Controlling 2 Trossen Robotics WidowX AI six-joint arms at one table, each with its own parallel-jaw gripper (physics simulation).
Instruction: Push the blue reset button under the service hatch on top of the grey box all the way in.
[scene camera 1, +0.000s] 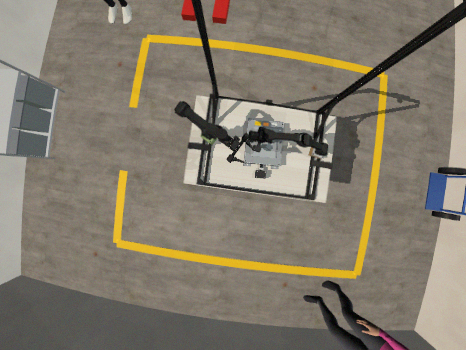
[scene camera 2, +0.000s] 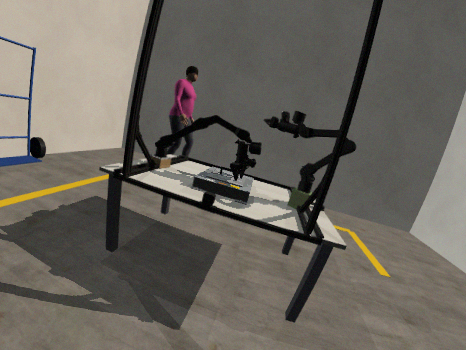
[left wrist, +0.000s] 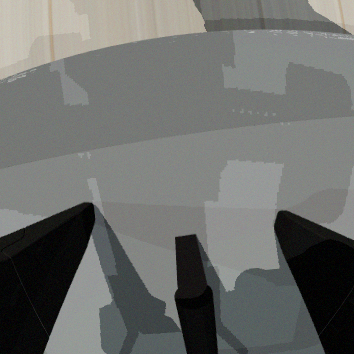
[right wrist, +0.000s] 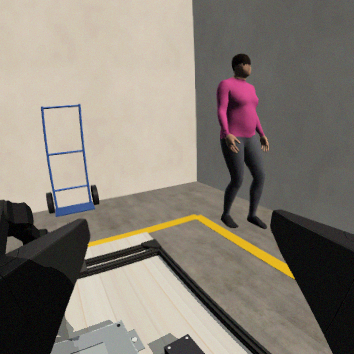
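Observation:
The grey box (scene camera 1: 272, 159) (scene camera 2: 220, 189) (left wrist: 150, 120) (right wrist: 107, 340) sits on the middle of the table, with small yellow (scene camera 1: 258, 123) (scene camera 2: 235, 187) and orange parts along one edge. My left gripper (scene camera 2: 238, 178) (left wrist: 187, 216) is open and points down, low over the box top. A black upright bar (left wrist: 191, 270) stands between its spread fingers in the left wrist view, not gripped. The blue button does not show, and I cannot tell how the hatch stands. My right gripper (scene camera 2: 266, 121) (right wrist: 180, 224) is open and empty, raised high toward the right of scene camera 2.
A black frame (scene camera 1: 255, 191) (right wrist: 210, 305) runs around the white table (scene camera 1: 320, 190). A small black block (scene camera 1: 260, 174) (right wrist: 185, 345) lies beside the box. A person in pink (scene camera 2: 185, 100) (right wrist: 243, 110) stands beyond the table. A blue hand truck (right wrist: 75, 209) stands near the wall.

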